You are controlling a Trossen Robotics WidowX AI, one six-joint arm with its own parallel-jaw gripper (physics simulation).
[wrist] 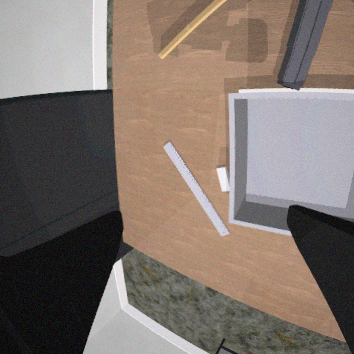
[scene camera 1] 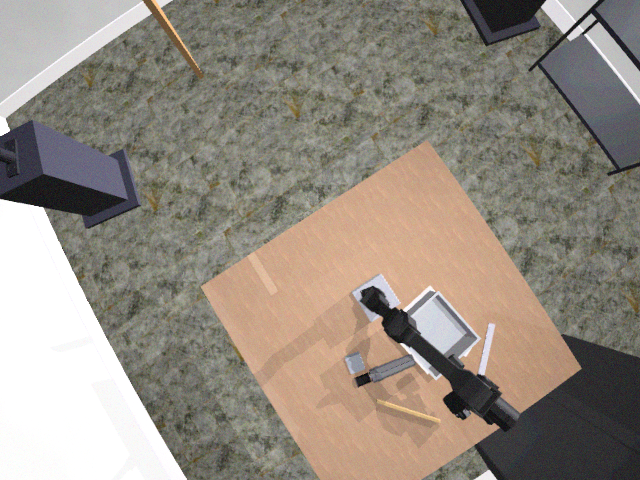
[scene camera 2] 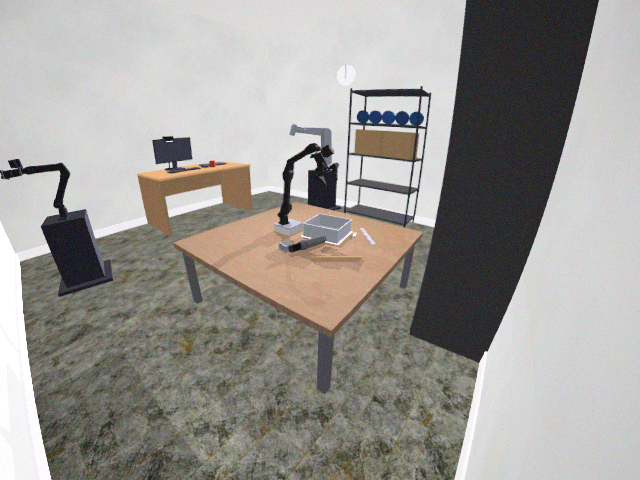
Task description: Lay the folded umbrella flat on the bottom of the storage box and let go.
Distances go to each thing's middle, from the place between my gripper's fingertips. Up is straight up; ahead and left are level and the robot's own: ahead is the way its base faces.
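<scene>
There's a storage box [scene camera 1: 439,323], and my gripper's 4 cm to the right of it, 7 cm past it and 34 cm above it.
</scene>
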